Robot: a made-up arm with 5 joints.
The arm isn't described. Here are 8 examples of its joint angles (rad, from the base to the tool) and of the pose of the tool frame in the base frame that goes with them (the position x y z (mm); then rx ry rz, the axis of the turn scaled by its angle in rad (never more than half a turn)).
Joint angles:
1: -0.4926 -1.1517 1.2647 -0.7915 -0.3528
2: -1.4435 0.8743 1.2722 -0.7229 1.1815
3: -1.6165 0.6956 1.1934 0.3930 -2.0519
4: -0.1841 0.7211 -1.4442 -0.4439 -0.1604
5: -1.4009 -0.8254 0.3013 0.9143 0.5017
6: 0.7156 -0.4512 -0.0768 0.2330 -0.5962
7: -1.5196 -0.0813 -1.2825 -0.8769 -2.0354
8: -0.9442 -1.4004 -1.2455 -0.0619 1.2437
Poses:
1: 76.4 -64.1 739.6 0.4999 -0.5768 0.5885
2: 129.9 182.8 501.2 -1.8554 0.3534 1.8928
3: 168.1 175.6 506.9 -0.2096 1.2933 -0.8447
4: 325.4 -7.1 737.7 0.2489 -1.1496 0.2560
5: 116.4 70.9 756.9 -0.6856 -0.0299 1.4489
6: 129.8 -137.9 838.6 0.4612 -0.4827 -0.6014
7: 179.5 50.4 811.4 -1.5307 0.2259 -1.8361
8: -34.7 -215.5 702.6 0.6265 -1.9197 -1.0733
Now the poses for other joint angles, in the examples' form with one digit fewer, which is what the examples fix.
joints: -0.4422 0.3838 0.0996 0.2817 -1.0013
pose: 392 59 651 0.768 0.884 0.008
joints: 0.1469 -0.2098 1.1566 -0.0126 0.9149
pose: 221 -62 641 -0.776 0.922 0.298
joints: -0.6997 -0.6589 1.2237 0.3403 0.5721
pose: 168 32 662 -0.829 0.667 0.893
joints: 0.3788 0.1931 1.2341 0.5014 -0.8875
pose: 225 -146 564 0.944 1.696 -1.102
